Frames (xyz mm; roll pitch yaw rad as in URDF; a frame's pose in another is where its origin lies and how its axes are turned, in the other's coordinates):
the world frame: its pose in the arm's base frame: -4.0 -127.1 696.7 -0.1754 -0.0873 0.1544
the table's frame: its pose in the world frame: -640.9 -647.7 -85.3 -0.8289 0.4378 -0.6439
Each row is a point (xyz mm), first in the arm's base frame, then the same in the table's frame.
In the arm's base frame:
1: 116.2 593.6 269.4
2: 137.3 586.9 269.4
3: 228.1 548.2 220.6
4: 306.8 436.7 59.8
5: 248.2 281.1 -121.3
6: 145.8 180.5 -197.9
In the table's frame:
1: -64.3 1310.2 1005.0
2: -43.4 1308.7 1012.2
3: 63.8 1333.6 1008.7
4: 225.2 1397.2 888.9
5: 298.8 1431.1 656.8
6: 282.1 1413.6 495.9

